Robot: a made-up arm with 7 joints. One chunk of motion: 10 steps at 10 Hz.
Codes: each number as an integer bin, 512 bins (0 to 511) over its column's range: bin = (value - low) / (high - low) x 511, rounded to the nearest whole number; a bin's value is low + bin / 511 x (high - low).
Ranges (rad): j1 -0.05..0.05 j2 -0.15..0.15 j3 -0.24..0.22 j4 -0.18..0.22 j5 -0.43..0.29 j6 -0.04..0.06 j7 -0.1..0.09
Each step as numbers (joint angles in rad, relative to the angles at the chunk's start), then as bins.
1 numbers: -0.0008 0.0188 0.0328 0.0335 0.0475 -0.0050 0.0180
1 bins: 251 288 303 273 339 179 317
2 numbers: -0.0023 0.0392 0.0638 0.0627 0.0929 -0.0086 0.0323
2 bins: 244 322 337 310 371 160 356
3 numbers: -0.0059 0.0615 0.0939 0.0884 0.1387 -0.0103 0.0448
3 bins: 225 360 371 343 404 152 389
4 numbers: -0.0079 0.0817 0.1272 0.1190 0.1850 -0.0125 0.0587
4 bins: 215 395 408 382 436 141 427
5 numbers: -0.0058 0.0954 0.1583 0.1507 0.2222 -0.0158 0.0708
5 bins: 226 418 442 422 463 124 459
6 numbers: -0.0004 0.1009 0.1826 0.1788 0.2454 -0.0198 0.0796
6 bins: 253 427 469 458 479 103 483
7 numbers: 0.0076 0.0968 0.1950 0.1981 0.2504 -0.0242 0.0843
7 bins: 294 420 483 483 483 81 496
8 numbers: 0.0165 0.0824 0.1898 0.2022 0.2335 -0.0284 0.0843
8 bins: 340 396 477 488 471 59 496
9 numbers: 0.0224 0.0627 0.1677 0.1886 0.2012 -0.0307 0.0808
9 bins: 370 362 453 471 448 48 486
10 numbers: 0.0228 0.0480 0.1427 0.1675 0.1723 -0.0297 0.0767
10 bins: 372 337 425 444 427 53 475
